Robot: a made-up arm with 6 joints. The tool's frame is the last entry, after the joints.
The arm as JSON. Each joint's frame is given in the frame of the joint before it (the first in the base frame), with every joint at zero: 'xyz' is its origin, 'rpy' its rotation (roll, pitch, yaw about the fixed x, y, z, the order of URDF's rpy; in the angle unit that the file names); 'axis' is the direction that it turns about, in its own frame. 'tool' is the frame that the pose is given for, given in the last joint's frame.
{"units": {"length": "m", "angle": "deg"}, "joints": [
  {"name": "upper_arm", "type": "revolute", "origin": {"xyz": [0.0, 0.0, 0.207], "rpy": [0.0, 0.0, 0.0]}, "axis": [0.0, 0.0, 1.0]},
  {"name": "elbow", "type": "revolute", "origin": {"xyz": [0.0, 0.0, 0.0], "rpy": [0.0, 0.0, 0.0]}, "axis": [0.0, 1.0, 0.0]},
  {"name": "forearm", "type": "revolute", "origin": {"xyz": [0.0, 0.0, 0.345], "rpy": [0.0, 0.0, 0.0]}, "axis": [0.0, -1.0, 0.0]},
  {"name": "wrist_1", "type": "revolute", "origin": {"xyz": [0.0, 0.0, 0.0], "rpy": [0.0, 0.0, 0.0]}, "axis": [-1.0, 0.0, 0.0]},
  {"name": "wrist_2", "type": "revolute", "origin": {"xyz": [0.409, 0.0, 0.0], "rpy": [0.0, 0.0, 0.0]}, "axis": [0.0, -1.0, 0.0]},
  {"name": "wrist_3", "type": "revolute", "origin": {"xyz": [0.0, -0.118, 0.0], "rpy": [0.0, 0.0, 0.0]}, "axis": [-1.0, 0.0, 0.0]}
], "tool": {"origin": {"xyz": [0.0, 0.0, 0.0], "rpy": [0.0, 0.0, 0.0]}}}
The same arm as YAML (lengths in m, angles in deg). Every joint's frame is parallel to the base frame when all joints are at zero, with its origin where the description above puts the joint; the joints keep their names.
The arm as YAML. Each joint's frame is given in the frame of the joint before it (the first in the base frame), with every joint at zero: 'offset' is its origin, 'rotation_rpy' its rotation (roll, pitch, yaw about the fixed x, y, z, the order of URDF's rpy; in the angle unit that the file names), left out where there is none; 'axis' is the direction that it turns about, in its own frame. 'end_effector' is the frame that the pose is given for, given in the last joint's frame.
length_unit: m
angle_unit: deg
chain:
  - id: upper_arm
    offset: [0.0, 0.0, 0.207]
    axis: [0.0, 0.0, 1.0]
  - id: elbow
    offset: [0.0, 0.0, 0.0]
    axis: [0.0, 1.0, 0.0]
  - id: forearm
    offset: [0.0, 0.0, 0.345]
    axis: [0.0, -1.0, 0.0]
  - id: wrist_1
    offset: [0.0, 0.0, 0.0]
    axis: [-1.0, 0.0, 0.0]
  - id: wrist_2
    offset: [0.409, 0.0, 0.0]
    axis: [0.0, -1.0, 0.0]
  - id: wrist_3
    offset: [0.0, -0.118, 0.0]
    axis: [-1.0, 0.0, 0.0]
end_effector:
  offset: [0.0, 0.0, 0.0]

